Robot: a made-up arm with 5 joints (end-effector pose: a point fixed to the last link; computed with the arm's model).
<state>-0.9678 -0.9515 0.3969 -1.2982 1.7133</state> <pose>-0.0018 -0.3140 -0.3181 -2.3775 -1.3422 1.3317</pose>
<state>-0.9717 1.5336 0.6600 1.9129 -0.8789</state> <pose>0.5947 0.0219 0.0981 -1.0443 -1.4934 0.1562</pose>
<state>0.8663 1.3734 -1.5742 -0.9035 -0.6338</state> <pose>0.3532 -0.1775 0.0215 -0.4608 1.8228 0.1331</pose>
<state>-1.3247 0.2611 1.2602 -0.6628 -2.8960</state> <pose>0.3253 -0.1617 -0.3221 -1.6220 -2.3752 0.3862</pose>
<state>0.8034 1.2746 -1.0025 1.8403 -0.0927</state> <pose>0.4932 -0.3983 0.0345 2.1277 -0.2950 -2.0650</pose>
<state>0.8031 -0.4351 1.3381 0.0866 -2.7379</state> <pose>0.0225 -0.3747 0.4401 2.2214 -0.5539 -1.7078</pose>
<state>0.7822 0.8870 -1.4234 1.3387 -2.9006</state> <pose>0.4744 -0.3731 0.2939 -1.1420 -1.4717 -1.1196</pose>
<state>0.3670 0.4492 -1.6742 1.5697 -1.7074</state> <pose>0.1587 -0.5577 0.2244 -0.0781 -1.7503 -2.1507</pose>
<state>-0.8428 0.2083 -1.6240 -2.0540 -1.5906</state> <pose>0.2618 -0.2969 -0.2838 2.0980 0.1276 -0.5334</pose>
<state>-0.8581 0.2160 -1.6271 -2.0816 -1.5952</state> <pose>0.2646 -0.2927 -0.2895 2.1055 0.1297 -0.5572</pose>
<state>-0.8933 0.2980 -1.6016 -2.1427 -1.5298</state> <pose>0.3009 -0.2753 -0.2993 2.1627 0.2004 -0.5506</pose>
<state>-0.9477 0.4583 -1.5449 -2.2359 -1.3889</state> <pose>0.3709 -0.2380 -0.3038 2.2697 0.3541 -0.4983</pose>
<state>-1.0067 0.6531 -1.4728 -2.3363 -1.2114</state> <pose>0.4505 -0.1840 -0.2891 2.3843 0.5659 -0.3978</pose>
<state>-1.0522 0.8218 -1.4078 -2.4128 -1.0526</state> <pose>0.5110 -0.1314 -0.2579 2.4579 0.7736 -0.2756</pose>
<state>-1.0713 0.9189 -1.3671 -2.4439 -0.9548</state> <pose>0.5409 -0.1002 -0.2307 2.4789 0.9047 -0.1802</pose>
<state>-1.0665 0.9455 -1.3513 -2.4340 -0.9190</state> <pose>0.5481 -0.0928 -0.2190 2.4705 0.9455 -0.1322</pose>
